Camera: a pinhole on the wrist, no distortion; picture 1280 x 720 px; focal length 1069.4 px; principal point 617.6 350.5 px. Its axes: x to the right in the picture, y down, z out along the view. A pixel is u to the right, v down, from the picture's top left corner.
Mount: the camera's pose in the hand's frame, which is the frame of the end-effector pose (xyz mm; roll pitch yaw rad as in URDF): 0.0 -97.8 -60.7 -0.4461 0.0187 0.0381
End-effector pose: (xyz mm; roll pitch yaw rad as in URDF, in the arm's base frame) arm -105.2 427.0 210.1 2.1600 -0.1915 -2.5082
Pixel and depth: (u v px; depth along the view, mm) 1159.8 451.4 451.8
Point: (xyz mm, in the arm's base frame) -501.2 570.1 194.4
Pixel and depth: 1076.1 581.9 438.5
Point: -455.5 596.2 237.1
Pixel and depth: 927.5 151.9 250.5
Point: -264.6 479.8 100.4
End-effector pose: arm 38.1 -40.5 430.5 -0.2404 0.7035 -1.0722
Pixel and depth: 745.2 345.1 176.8
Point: 79.4 -110.8 493.8
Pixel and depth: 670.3 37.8 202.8
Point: 68.6 -151.5 543.2
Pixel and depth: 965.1 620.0 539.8
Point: 491.7 -155.0 542.5
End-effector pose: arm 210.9 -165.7 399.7 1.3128 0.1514 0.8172
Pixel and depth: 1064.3 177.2 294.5
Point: 459.5 -219.5 428.6
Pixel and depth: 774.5 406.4 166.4
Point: 291.0 -207.1 401.1
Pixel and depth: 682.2 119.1 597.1
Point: 625.1 -460.6 570.8
